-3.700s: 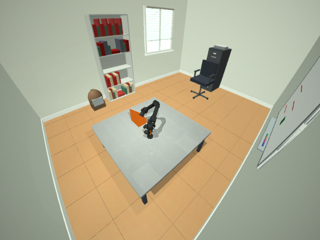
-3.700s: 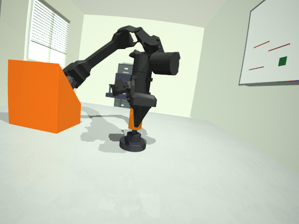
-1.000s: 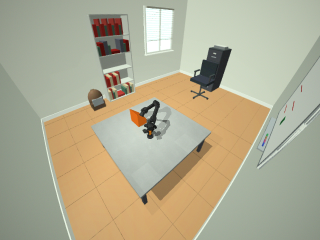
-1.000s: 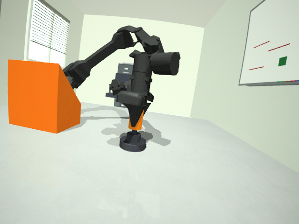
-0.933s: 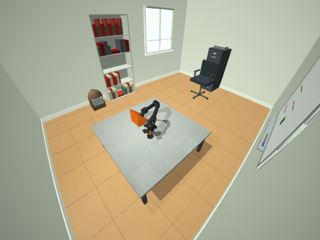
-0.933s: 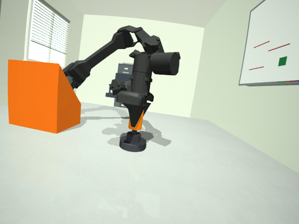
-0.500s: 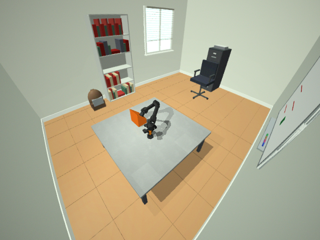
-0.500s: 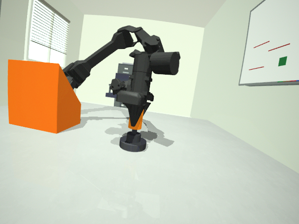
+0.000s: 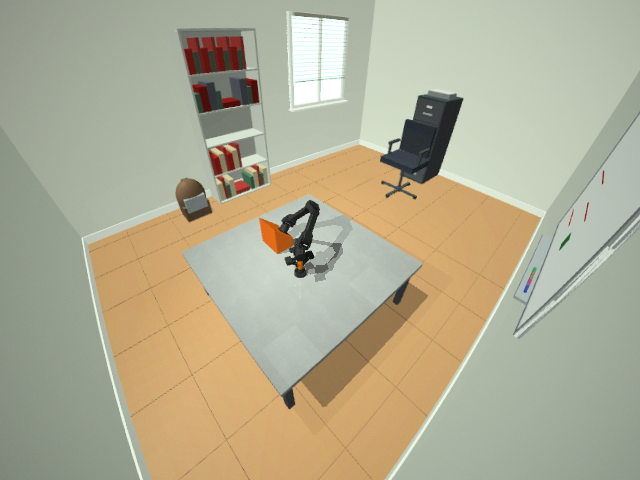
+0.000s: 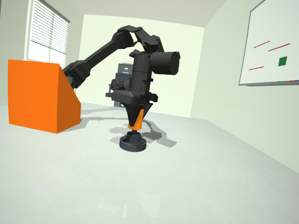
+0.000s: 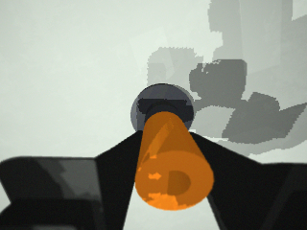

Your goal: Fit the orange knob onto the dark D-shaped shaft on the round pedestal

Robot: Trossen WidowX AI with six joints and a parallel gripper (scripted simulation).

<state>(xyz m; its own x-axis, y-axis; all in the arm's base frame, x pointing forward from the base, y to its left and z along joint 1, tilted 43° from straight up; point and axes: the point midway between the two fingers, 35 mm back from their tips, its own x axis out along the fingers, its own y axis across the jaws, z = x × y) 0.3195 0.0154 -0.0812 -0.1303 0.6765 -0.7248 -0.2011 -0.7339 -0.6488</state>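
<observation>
My gripper tip is now 4 cm above the dark pedestal. Round my gripper tip: knob: 2 cm above.
</observation>
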